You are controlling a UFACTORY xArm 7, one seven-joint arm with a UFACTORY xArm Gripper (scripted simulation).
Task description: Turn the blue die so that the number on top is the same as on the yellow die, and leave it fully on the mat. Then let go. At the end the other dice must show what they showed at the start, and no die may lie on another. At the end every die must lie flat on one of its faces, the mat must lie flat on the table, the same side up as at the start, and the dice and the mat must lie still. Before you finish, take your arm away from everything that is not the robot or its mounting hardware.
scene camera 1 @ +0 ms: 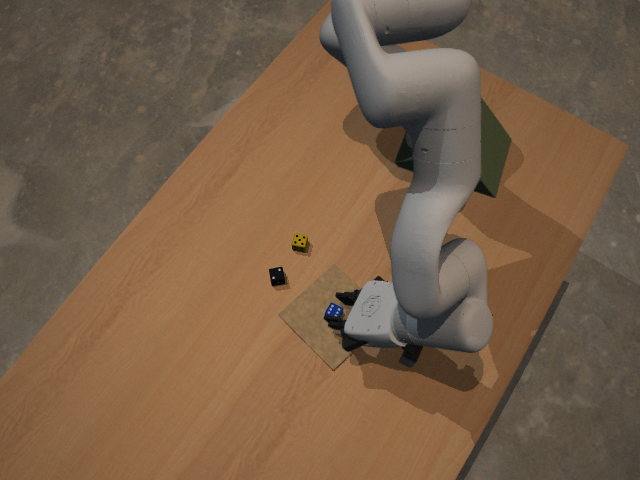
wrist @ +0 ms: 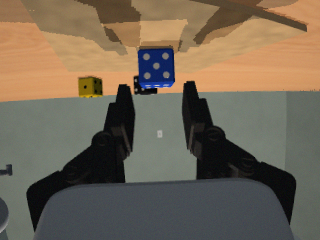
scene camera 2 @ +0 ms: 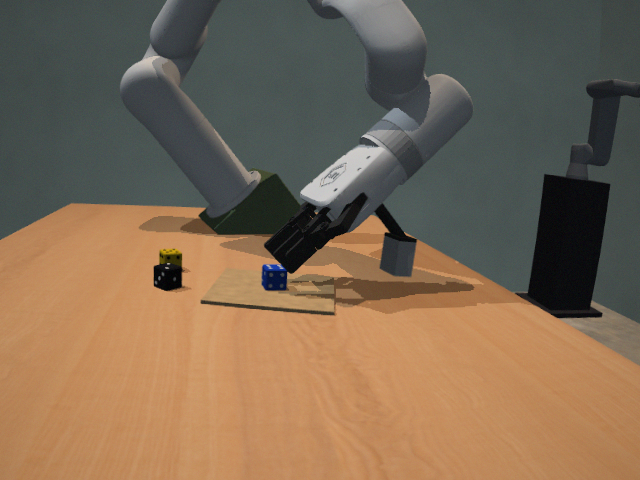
Scene:
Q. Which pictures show my gripper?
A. Scene camera 1, the wrist view and scene camera 2: all of them.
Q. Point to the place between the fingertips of my gripper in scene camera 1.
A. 334, 309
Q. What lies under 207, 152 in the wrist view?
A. My gripper.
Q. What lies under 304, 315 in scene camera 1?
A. A tan mat.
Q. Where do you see a blue die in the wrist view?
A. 156, 69

